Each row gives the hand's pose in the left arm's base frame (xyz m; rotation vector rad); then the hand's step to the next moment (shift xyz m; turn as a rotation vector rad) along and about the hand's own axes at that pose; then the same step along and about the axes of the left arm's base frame.
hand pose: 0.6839 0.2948 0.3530 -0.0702 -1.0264 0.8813
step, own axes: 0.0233 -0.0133 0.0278 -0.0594 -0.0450 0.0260
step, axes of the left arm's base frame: -0.0082 -0.0027 0.0377 -0.0056 -0.0783 -0.0085
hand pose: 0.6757 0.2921 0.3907 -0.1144 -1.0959 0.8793
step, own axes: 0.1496 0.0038 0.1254 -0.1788 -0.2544 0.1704
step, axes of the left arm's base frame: -0.0789 0.0616 0.1677 -0.0245 -0.3452 0.0773
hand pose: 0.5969 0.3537 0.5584 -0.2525 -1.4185 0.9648
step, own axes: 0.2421 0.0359 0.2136 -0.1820 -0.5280 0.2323
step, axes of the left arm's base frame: -0.2406 0.1062 0.1906 0.0325 -0.5396 0.2713
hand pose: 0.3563 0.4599 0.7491 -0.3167 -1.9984 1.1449
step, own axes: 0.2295 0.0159 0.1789 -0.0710 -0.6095 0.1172
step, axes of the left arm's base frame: -0.2848 0.0268 0.0556 0.0583 -0.4529 0.4264
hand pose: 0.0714 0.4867 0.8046 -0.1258 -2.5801 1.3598
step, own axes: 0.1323 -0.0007 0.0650 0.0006 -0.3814 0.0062
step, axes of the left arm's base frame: -0.1438 -0.0291 -0.0144 0.0085 -0.2214 0.3105
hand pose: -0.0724 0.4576 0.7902 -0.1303 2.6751 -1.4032
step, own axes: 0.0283 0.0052 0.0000 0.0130 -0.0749 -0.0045
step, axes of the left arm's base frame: -0.0281 -0.0007 -0.0061 -0.0119 -0.0405 0.0634
